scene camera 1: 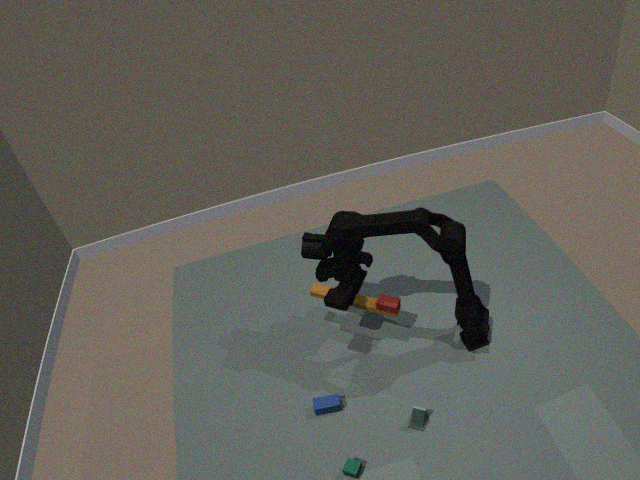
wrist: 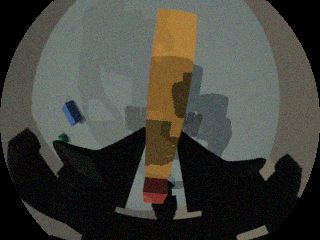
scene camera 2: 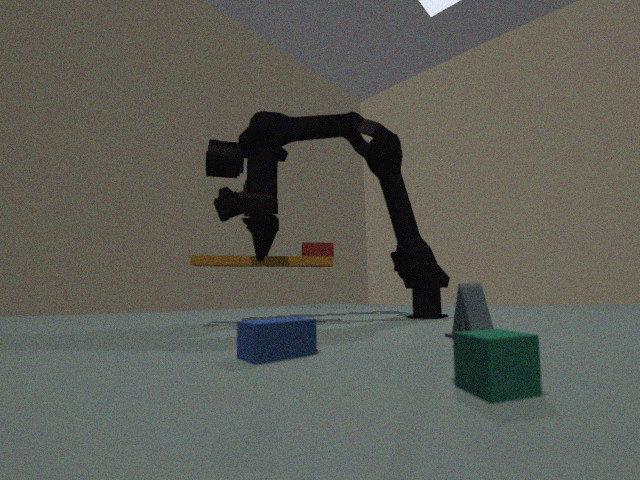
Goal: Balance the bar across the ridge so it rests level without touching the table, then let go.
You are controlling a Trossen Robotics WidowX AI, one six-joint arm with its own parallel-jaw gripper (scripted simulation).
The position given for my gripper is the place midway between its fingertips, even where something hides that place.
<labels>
My gripper [scene camera 2: 260, 262] holds a bar [scene camera 2: 313, 254].
</labels>
